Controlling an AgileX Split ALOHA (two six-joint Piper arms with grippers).
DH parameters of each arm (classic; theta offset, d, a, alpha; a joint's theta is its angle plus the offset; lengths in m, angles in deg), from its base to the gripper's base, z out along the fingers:
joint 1: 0 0.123 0 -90
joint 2: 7.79 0 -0.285 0
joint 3: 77.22 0 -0.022 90
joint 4: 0 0.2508 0 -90
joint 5: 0 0 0.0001 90
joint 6: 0 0.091 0 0
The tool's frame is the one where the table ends.
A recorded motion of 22 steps. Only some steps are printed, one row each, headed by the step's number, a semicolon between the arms.
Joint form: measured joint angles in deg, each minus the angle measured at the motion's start. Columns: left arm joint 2, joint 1, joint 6, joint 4, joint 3, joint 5; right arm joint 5, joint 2, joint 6, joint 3, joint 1, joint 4.
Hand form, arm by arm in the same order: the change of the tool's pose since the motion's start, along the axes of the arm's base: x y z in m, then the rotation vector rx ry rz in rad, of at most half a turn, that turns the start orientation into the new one. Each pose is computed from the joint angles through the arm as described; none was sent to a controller.
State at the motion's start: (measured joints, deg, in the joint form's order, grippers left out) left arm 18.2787 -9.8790 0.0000 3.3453 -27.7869 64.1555; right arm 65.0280 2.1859 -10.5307 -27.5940 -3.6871 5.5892
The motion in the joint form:
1: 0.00 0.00 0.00 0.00 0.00 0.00; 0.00 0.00 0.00 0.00 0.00 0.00
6: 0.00 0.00 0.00 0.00 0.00 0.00; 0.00 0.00 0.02 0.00 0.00 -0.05
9: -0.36 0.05 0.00 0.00 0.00 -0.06; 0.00 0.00 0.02 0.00 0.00 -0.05
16: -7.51 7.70 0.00 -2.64 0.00 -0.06; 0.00 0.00 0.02 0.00 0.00 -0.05
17: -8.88 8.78 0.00 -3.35 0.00 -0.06; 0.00 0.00 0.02 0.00 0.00 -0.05
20: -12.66 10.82 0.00 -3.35 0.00 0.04; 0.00 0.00 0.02 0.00 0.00 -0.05
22: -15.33 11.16 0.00 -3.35 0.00 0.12; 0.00 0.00 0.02 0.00 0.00 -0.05
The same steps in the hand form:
1: 0.0000 0.0000 0.0000 0.0000 0.0000 0.0000; 0.0000 0.0000 0.0000 0.0000 0.0000 0.0000
6: 0.0000 0.0000 0.0000 0.0000 0.0000 0.0000; 0.0000 -0.0001 0.0000 -0.0005 0.0001 -0.0006
9: -0.0008 0.0002 0.0003 -0.0012 -0.0072 0.0008; 0.0000 -0.0001 0.0000 -0.0005 0.0001 -0.0006
16: -0.0187 0.0024 0.0040 -0.0574 -0.1268 0.1197; 0.0000 -0.0001 0.0000 -0.0005 0.0001 -0.0006
17: -0.0222 0.0018 0.0045 -0.0701 -0.1501 0.1339; 0.0000 -0.0001 0.0000 -0.0005 0.0001 -0.0006
20: -0.0319 0.0023 0.0052 -0.0718 -0.2155 0.1672; 0.0000 -0.0001 0.0000 -0.0005 0.0001 -0.0006
22: -0.0387 0.0022 0.0053 -0.0742 -0.2609 0.1715; 0.0000 -0.0001 0.0000 -0.0005 0.0001 -0.0006

